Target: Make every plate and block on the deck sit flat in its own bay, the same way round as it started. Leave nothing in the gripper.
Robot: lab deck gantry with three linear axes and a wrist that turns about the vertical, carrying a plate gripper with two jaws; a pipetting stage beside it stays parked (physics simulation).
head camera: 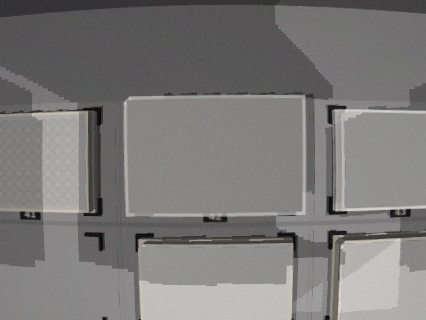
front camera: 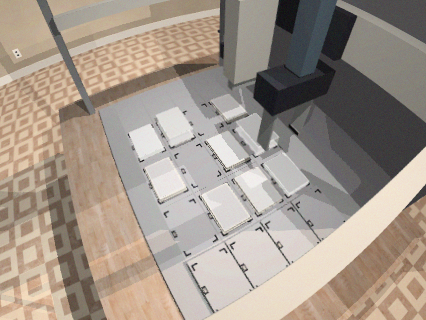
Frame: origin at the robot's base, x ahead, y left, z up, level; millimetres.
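Seen in the pictures: gripper, between the fingertips: (front camera: 279,137); robot's base, origin of its link: (front camera: 129,135).
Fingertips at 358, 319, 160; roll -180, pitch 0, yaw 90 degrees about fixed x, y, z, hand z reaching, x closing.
Note:
Pixels of each thing's middle, then the offset from my fingertips to it, as dx, dy, dz. "spot": a spot on its surface instead.
- tall pale block, middle of its body: (head camera: 214,155) (front camera: 256,133) -130, +49, -137
- smooth plate, middle of its body: (head camera: 406,159) (front camera: 286,173) +34, +45, -152
- plate with a well pattern, middle of its body: (head camera: 24,162) (front camera: 228,107) -294, +45, -152
- bay 32, a spot on its surface: (head camera: 215,300) (front camera: 225,148) spot: -130, -68, -145
- bay 33, a spot on its surface: (head camera: 370,285) spot: -1, -60, -145
- large plate, middle of its body: (front camera: 225,207) +34, -169, -152
- white block, middle of its body: (front camera: 145,141) -294, -276, -152
- taller block, middle of its body: (front camera: 174,126) -294, -169, -139
My gripper (front camera: 279,138) hangs under a dark housing near bay 42; its jaws look apart, with no plate between them. A tall pale block (front camera: 248,131) (head camera: 215,155) sits over bay 42, and its top hides the corner marks. Bay 43 holds a smooth plate (front camera: 286,172) (head camera: 385,160), bay 41 a plate with a well pattern (front camera: 229,106) (head camera: 60,160). White plates sit in bay 32 (front camera: 227,149) (head camera: 215,300) and bay 33 (front camera: 256,187) (head camera: 370,285). Farther left are a large plate (front camera: 225,207), a plate (front camera: 166,179), a white block (front camera: 146,141) and a taller block (front camera: 173,125).
The parked pipetting stage (front camera: 250,40) stands behind the deck. The blue gripper column (front camera: 310,37) rises from its black housing (front camera: 295,89). Corner-marked bays without plates show between the blocks and along the near side of the deck. A pale beam (front camera: 345,250) crosses the front view's lower right.

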